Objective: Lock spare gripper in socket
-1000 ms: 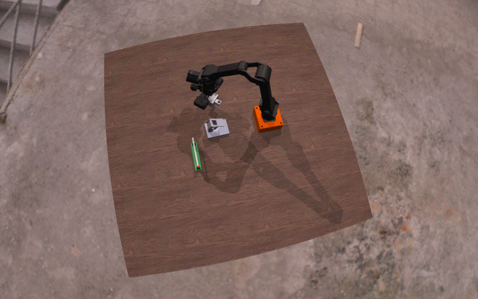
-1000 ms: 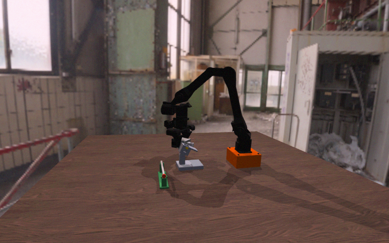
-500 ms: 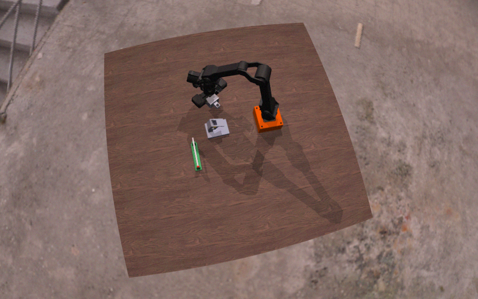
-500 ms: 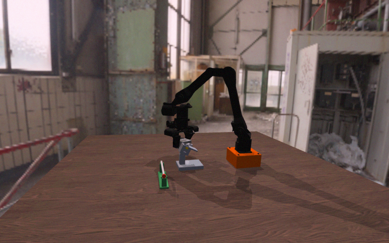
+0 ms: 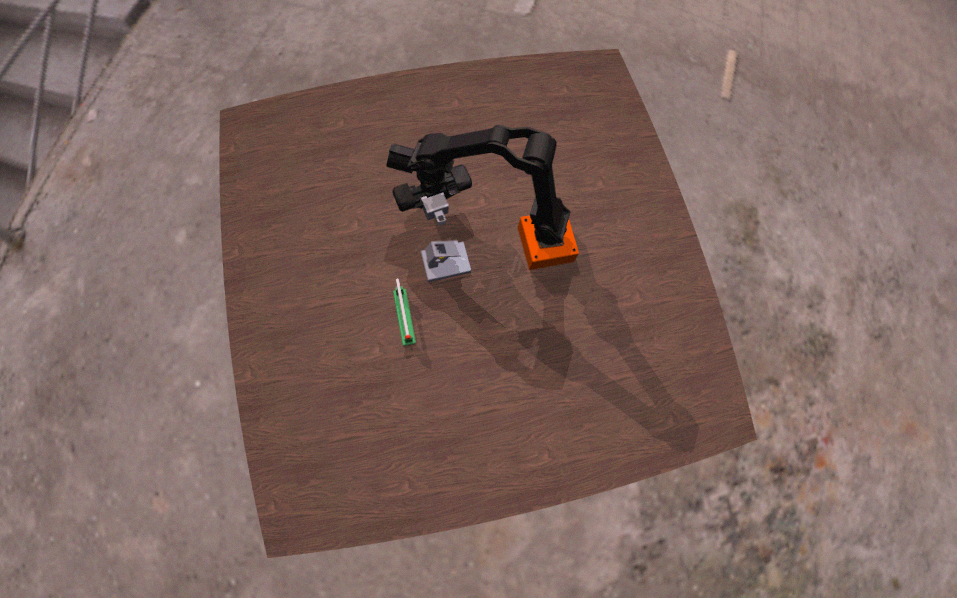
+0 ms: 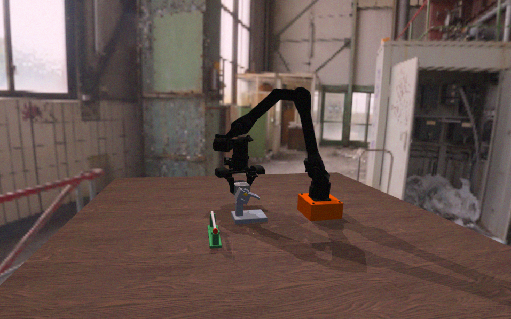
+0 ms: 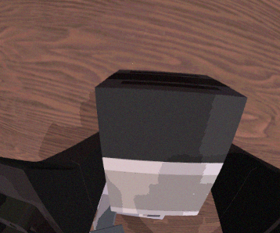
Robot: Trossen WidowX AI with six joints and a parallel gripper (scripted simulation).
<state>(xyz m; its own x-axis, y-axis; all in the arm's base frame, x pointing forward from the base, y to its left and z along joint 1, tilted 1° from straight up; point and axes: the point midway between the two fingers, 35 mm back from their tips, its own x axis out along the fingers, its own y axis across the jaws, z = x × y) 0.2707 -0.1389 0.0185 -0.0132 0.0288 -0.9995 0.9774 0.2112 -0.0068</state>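
Now: the spare gripper 10 mm to the left of my gripper tip and 20 mm above it. The rest, counted from my gripper tip: grey mount (150 mm to the left); then green stand (110 mm ahead, 270 mm to the left, 30 mm below).
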